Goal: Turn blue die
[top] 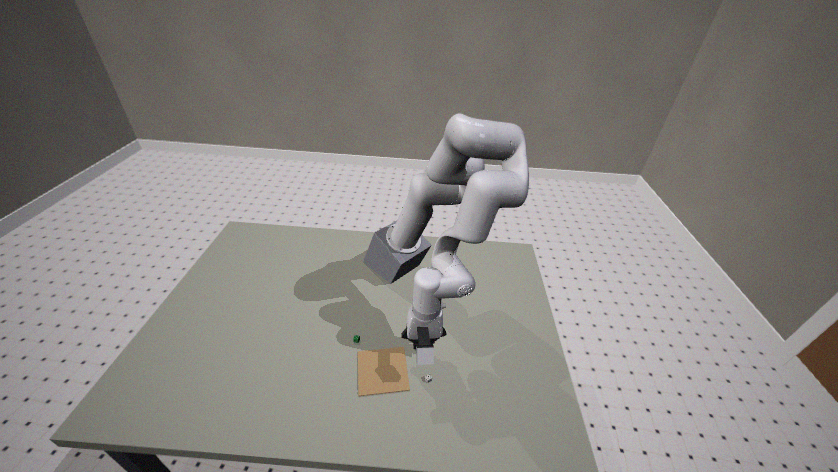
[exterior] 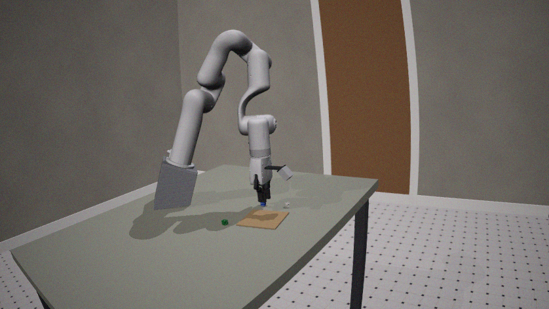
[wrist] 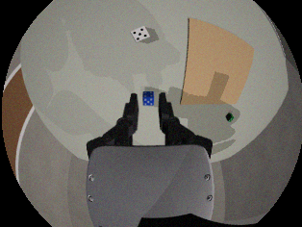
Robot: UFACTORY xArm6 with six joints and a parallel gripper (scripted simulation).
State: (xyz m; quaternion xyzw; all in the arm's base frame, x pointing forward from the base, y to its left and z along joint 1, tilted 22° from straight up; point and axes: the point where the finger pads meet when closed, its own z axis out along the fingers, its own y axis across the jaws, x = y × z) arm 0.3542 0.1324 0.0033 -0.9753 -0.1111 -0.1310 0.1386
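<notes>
The blue die lies 1 cm behind my hand and 3 cm below it. The rest, counted from my hand: white die 8 cm ahead, 3 cm to the left, 3 cm below; tan mat 8 cm ahead, 10 cm to the right, 4 cm below; green die 1 cm behind, 21 cm to the right, 3 cm below.
</notes>
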